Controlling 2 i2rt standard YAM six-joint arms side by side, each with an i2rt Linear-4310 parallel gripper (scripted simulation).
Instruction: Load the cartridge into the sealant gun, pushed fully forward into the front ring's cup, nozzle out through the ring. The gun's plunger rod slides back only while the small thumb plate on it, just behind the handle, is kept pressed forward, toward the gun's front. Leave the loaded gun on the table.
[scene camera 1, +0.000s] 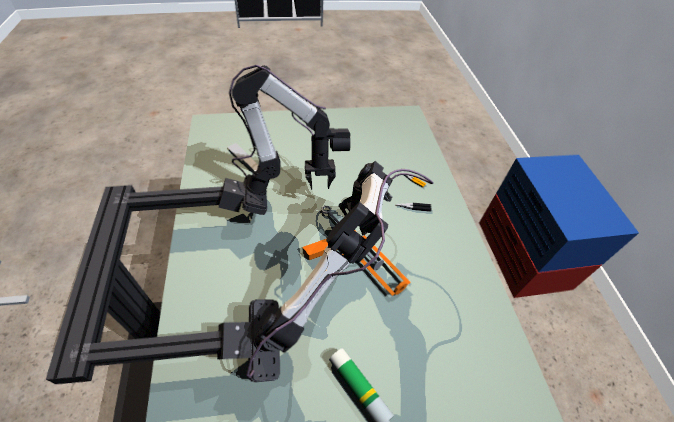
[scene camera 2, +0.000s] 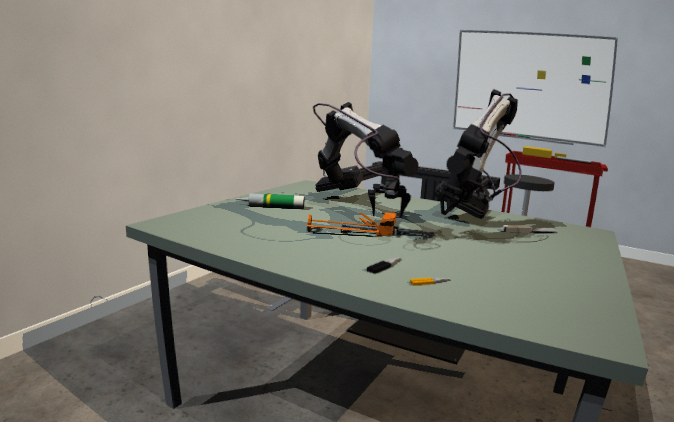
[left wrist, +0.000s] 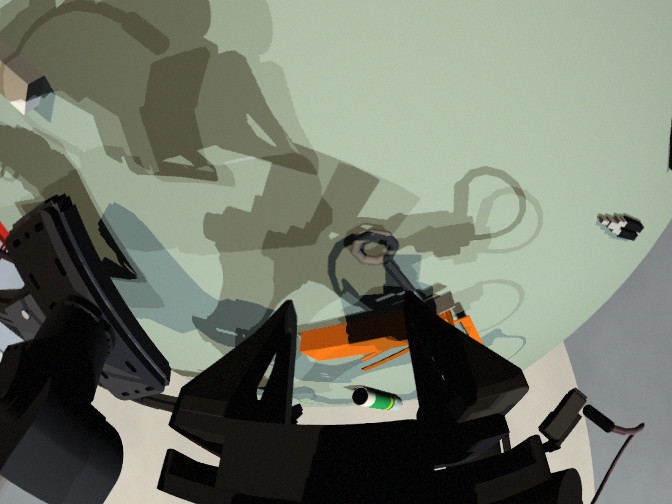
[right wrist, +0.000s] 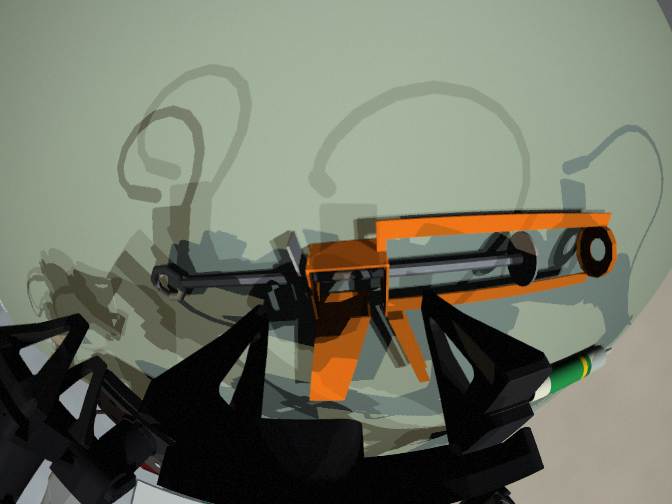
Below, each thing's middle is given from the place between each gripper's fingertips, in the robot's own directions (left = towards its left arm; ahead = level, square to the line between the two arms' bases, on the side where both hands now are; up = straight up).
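The cartridge (scene camera 2: 263, 200) is 69 cm to the right of my left hand (scene camera 2: 446, 212), and it is also 7 cm below that hand and 2 cm ahead of it. Counted from the same left hand, the plunger rod (right wrist: 523, 264) is 8 cm ahead, 8 cm below and 17 cm to the right.
From my right hand, I find the cartridge 520 mm to the right, 80 mm behind and 50 mm below. The plunger rod is 60 mm below my right hand and 20 mm behind it.
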